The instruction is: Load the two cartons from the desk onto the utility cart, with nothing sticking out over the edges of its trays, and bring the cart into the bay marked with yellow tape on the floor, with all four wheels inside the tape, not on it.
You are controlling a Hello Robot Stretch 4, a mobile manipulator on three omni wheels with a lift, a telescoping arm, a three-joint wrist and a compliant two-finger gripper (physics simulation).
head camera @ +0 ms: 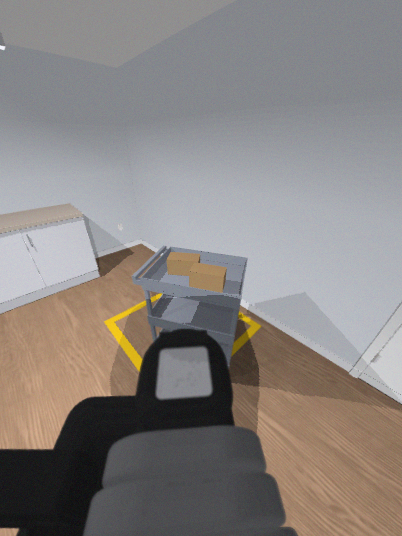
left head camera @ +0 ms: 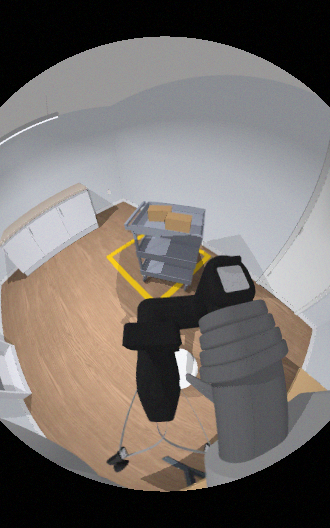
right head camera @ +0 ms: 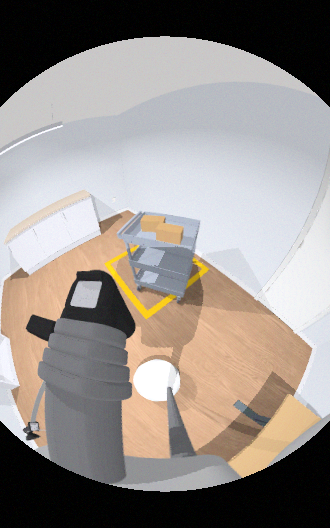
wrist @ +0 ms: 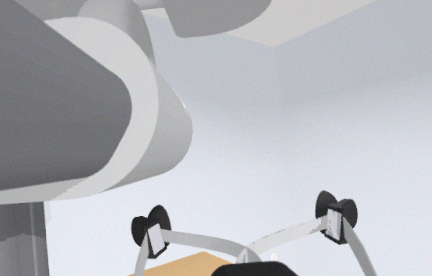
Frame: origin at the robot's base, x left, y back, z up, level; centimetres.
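Where they show: gripper, between the fingertips: (wrist: 241, 215); robot's base, origin of its link: (right head camera: 157, 379).
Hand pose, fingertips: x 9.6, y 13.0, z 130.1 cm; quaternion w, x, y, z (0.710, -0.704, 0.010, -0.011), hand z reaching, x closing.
Each offset is from my fingertips to the centre of the thing. Level surfaces: height alone.
The grey utility cart (head camera: 167, 286) (left head camera: 165, 233) (right head camera: 155, 242) stands upright over the yellow tape bay (head camera: 123, 345) (left head camera: 129, 277) (right head camera: 126, 289). Its near left wheel {dx +12.9, dy -122.2, dz -127.8 cm} (right head camera: 139, 288) shows inside the tape; its near right wheel {dx -35.8, dy -103.7, dz -127.8 cm} (left head camera: 186, 287) (right head camera: 179, 299) looks on or just outside the near right tape line. The far wheels are hidden. One carton {dx -9.0, dy -139.7, dz -47.6 cm} (head camera: 183, 263) (left head camera: 158, 214) (right head camera: 152, 223) and a second carton {dx -23.7, dy -122.9, dz -47.6 cm} (head camera: 207, 278) (left head camera: 178, 222) (right head camera: 170, 233) lie within the top tray's rim, side by side and offset. My gripper (left head camera: 163, 452) (wrist: 241, 215) is open and empty, well away from the cart.
White cabinets (head camera: 60, 250) (left head camera: 62, 225) (right head camera: 62, 230) stand along the left wall. Walls meet in the corner behind the cart. The wooden desk {dz -60.8 cm} (right head camera: 280, 435) (wrist: 200, 263) shows at lower right in the right head view. A white door (head camera: 390, 355) is at the right.
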